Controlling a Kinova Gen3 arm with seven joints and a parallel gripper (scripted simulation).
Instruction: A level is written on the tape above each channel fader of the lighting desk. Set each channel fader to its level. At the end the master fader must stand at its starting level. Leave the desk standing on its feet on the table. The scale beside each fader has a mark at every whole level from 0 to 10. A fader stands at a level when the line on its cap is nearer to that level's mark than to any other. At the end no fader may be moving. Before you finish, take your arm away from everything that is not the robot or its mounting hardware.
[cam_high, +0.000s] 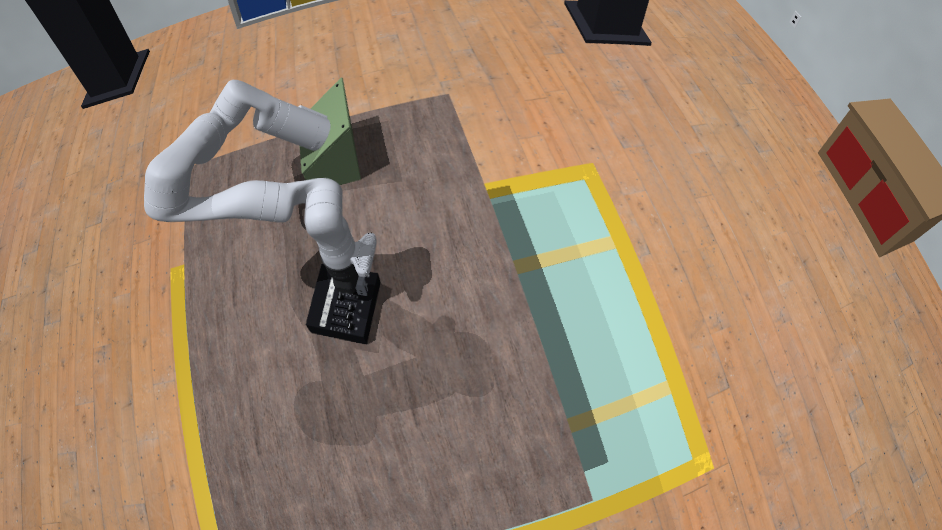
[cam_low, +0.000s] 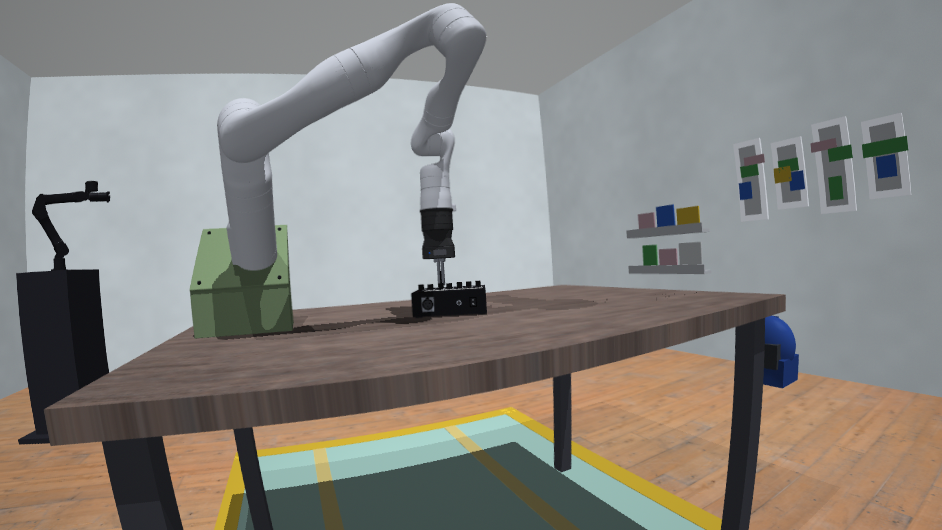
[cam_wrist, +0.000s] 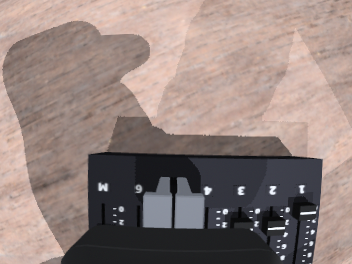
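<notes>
My hand is 5 cm past the master fader cap, 2 cm to the left of it and 1 cm above it.
</notes>
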